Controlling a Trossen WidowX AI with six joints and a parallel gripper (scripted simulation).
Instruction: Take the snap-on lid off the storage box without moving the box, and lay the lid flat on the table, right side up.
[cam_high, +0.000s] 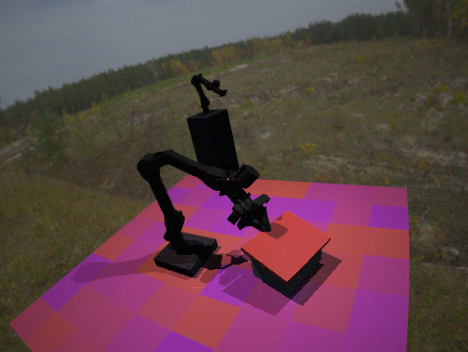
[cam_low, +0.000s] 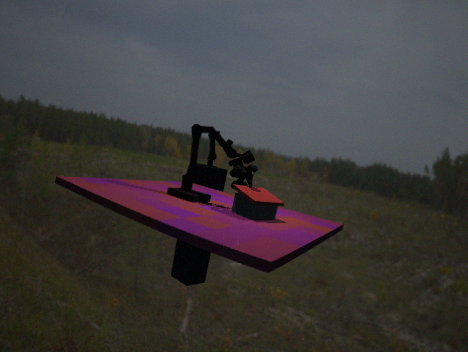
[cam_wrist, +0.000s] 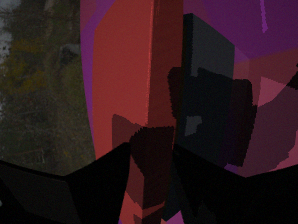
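My gripper tip is now 80 mm short of the red lid, 10 mm to the left of it and 10 mm above it. The rest, counted from my gripper tip: dark grey storage box 70 mm ahead, 10 mm to the right, 80 mm below.
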